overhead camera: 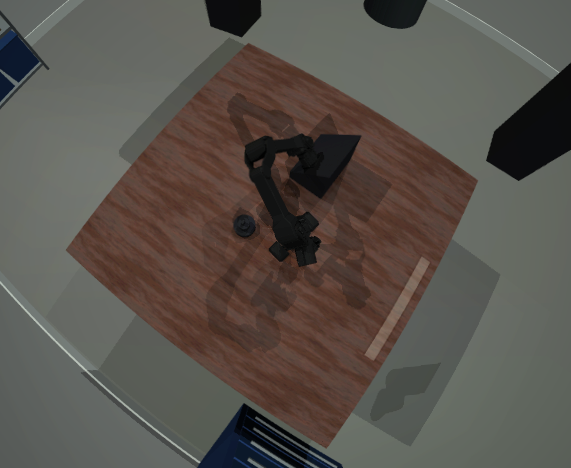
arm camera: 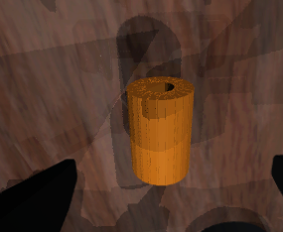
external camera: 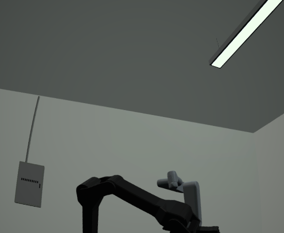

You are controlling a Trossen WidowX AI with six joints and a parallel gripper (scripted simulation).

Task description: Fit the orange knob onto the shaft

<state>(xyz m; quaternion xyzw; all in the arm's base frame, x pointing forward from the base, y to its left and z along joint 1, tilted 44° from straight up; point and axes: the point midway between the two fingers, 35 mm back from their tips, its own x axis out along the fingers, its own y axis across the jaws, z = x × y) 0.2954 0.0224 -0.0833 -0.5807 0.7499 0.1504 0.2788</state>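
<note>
Now: gripper tip 50 mm above the orange knob and 10 mm to the left of it. From my gripper tip the other things lie so: round pedestal 180 mm to the right, 40 mm below, 20 mm ahead.
</note>
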